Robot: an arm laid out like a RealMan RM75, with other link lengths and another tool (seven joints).
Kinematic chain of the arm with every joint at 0, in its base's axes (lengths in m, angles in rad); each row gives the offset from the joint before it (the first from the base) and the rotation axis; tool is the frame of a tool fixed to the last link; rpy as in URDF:
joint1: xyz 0 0 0.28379 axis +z
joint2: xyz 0 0 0 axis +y
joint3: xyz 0 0 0.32 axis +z
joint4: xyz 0 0 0 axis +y
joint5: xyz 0 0 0.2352 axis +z
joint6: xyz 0 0 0 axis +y
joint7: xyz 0 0 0.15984 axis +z
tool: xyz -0.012 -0.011 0.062 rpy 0 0.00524 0.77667
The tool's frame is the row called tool.
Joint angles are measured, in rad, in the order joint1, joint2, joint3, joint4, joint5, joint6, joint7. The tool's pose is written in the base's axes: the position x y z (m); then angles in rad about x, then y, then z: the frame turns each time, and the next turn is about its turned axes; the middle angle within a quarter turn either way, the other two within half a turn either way. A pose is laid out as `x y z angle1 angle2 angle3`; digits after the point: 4 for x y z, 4 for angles.
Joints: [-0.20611 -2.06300 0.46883 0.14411 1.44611 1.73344 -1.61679]
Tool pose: -0.3812 0.3014 -0.0168 -1.8335 0.5321 -1.1250
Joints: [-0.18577 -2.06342 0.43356 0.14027 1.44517 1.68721 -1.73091]
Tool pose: -0.3976 0.2982 -0.0151 -1.8082 0.4521 -1.2537
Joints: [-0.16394 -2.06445 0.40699 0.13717 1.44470 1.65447 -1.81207]
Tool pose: -0.4114 0.2922 -0.0138 -1.7897 0.3875 -1.3476
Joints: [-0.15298 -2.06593 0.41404 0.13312 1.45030 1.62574 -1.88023]
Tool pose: -0.4177 0.2873 -0.0202 -1.8102 0.3537 -1.4170
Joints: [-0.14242 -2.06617 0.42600 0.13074 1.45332 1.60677 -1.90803]
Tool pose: -0.4226 0.2823 -0.0252 -1.8298 0.3310 -1.4440
